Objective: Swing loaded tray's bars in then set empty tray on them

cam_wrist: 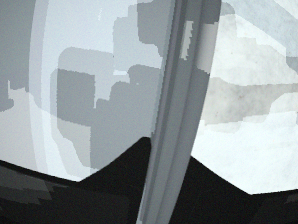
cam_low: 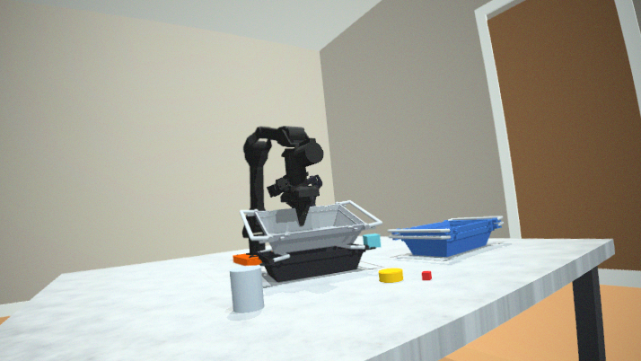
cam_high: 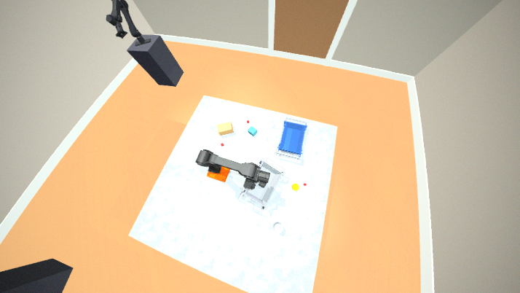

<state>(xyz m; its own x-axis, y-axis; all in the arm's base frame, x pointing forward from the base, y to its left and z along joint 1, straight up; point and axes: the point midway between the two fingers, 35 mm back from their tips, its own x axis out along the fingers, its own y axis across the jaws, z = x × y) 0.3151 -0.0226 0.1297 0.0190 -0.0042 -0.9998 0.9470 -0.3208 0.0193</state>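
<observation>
The grey tray is 7 cm ahead of my gripper tip, 2 cm to the right of it and 1 cm above it. Also, from my gripper tip: cyan cube 11 cm behind, 39 cm to the left, 10 cm below; grey cylinder 21 cm ahead, 28 cm to the right, 9 cm below; yellow disc 30 cm ahead, 1 cm to the left, 11 cm below.
</observation>
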